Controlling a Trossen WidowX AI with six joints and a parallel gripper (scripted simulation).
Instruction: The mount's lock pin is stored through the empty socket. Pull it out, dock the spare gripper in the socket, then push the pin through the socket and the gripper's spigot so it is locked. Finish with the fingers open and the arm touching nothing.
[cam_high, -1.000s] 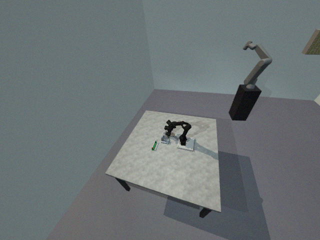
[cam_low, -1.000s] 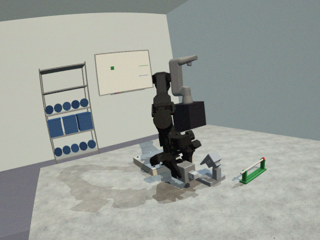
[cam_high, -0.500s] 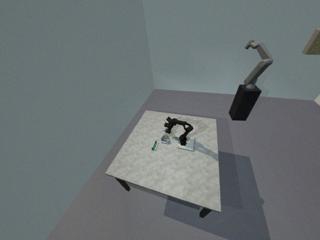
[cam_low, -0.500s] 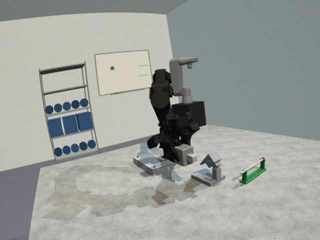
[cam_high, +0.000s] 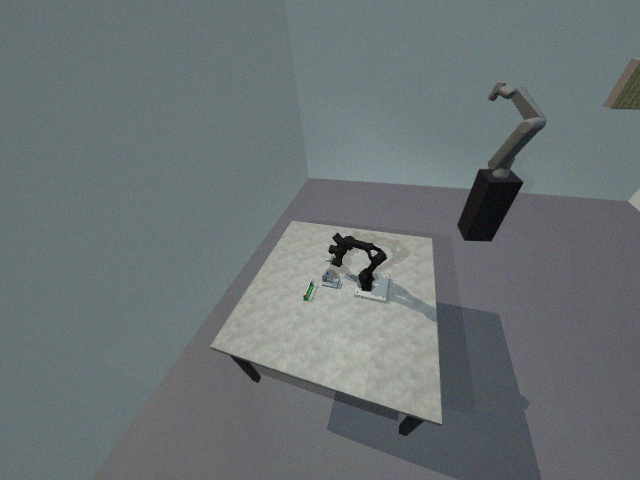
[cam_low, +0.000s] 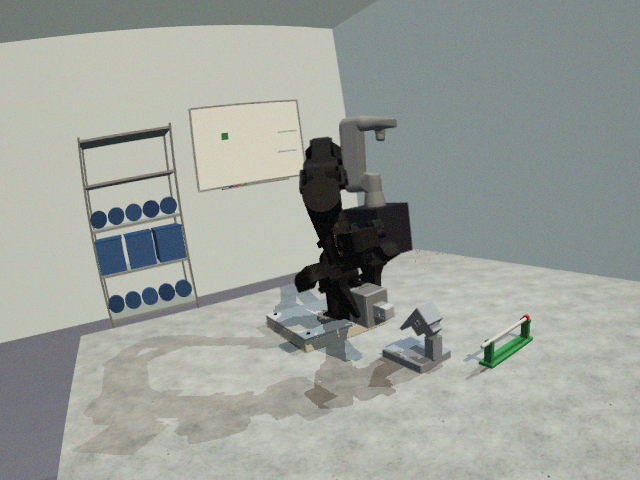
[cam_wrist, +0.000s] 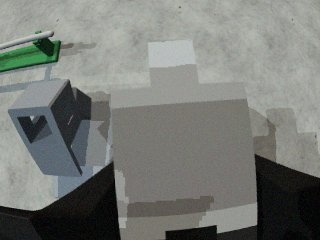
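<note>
Now: the green cradle 160 mm ahead of my gripper tip, 200 mm to the left of it and 100 mm below it. From my gripper tip the other things lie so: grey socket: 40 mm ahead, 100 mm to the left, 70 mm below; then spare gripper: 10 mm above.
</note>
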